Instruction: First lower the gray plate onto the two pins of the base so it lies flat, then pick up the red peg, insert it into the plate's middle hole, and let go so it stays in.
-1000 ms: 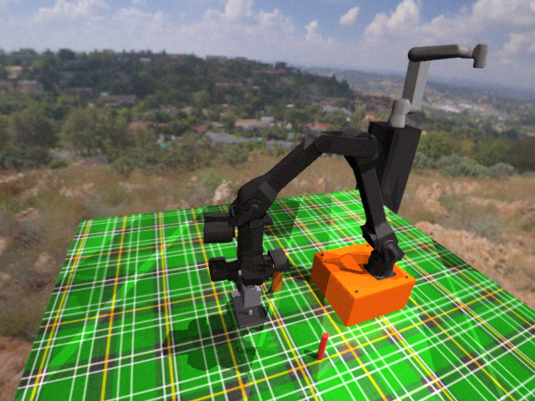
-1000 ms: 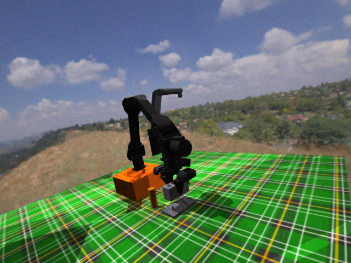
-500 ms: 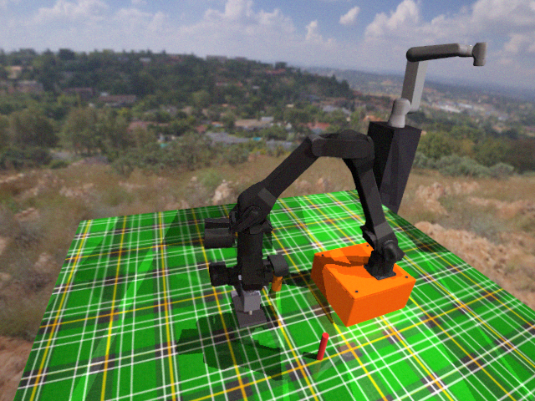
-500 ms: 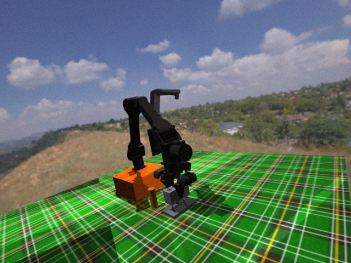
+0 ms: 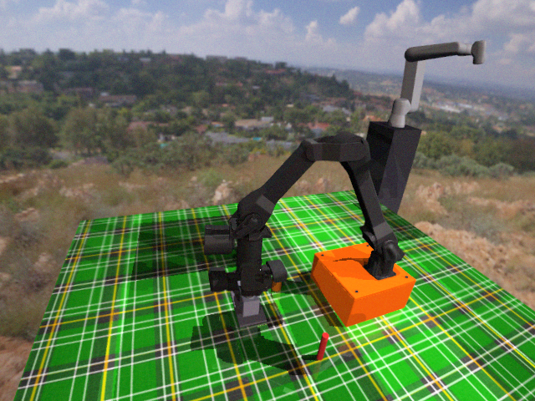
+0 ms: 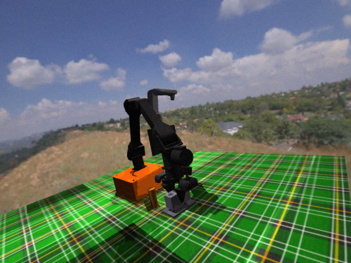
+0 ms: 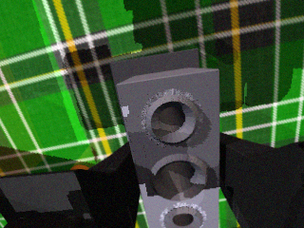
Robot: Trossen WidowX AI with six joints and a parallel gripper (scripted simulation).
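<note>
Right now my gripper tip is 20 mm above the dark gray base. From my gripper tip the other things lie so: gray plate (30 mm above); then short brown post (100 mm behind, 40 mm to the right, 10 mm above); then red peg (190 mm to the left, 110 mm behind, 10 mm above).
</note>
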